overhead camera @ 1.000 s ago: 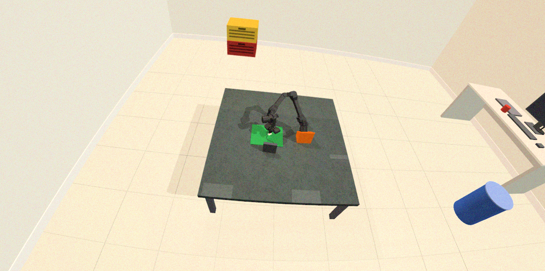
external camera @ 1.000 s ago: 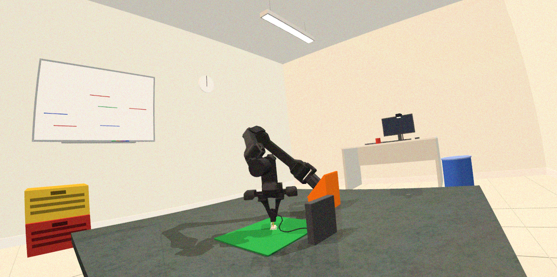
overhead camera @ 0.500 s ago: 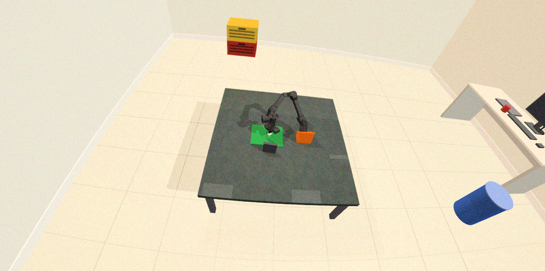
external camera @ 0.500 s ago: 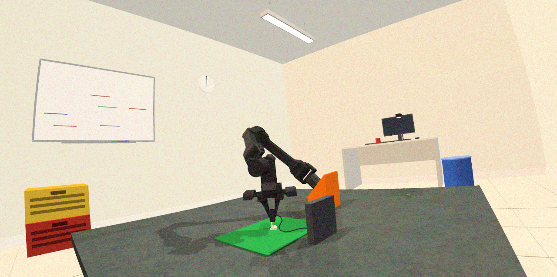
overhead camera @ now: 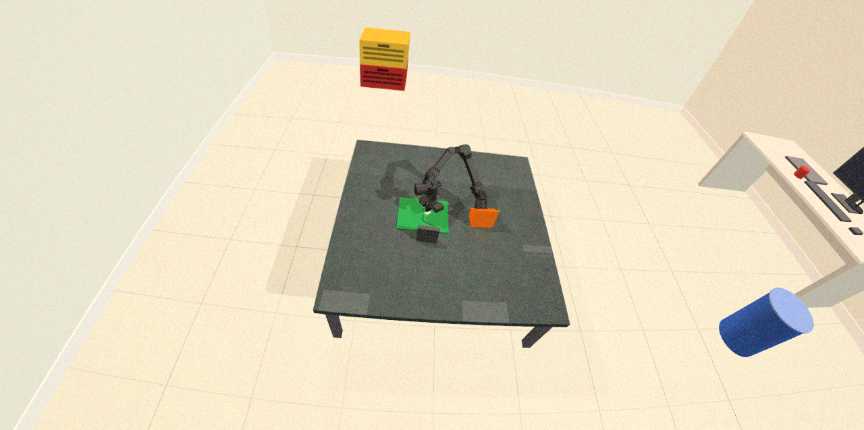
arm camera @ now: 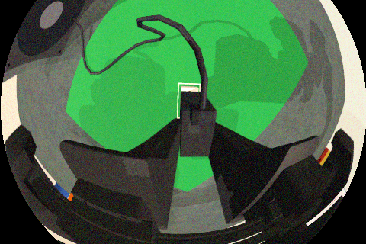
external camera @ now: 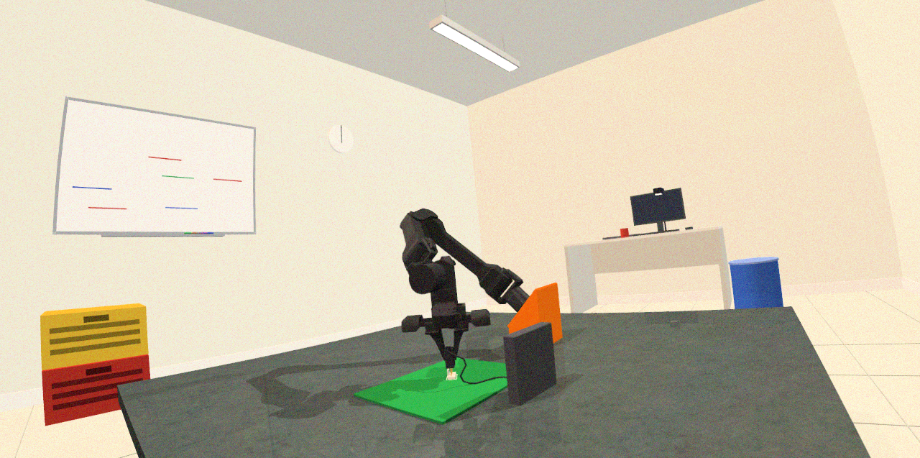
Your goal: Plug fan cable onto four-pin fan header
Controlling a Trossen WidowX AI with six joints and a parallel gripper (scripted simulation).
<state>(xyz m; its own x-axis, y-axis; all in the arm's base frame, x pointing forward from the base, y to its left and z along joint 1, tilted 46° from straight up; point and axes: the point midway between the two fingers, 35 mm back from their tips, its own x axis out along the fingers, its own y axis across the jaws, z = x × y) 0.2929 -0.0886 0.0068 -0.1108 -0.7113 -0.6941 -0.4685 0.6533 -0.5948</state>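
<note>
Right now the white four-pin header is 10 mm ahead of my gripper tip and 40 mm below it. Round my gripper tip: dark square fan: 40 mm ahead, 190 mm to the left, 20 mm above; green board: 30 mm ahead, 10 mm to the left, 50 mm below; fan cable plug: 10 mm ahead, 10 mm above.
</note>
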